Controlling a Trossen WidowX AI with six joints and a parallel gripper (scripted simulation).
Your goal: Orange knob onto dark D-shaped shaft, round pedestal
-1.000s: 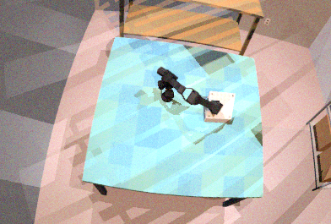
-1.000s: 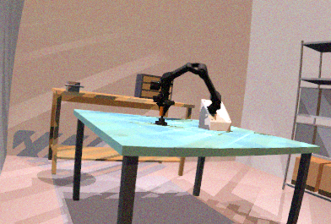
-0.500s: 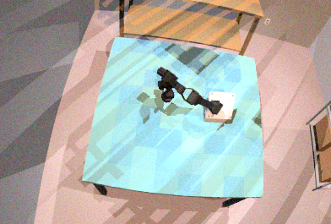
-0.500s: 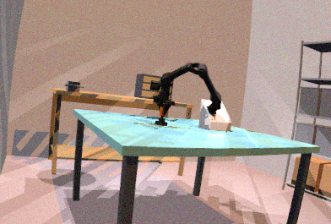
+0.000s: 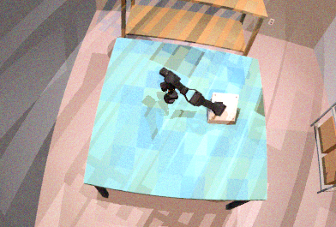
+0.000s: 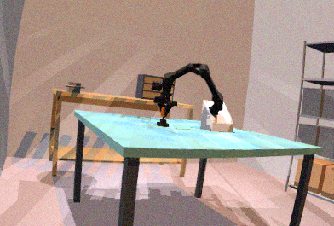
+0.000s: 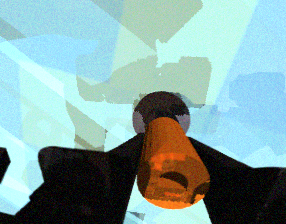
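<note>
The orange knob is 2 cm above my gripper tip. The rest, counted from my gripper tip: round dark pedestal (4 cm below).
</note>
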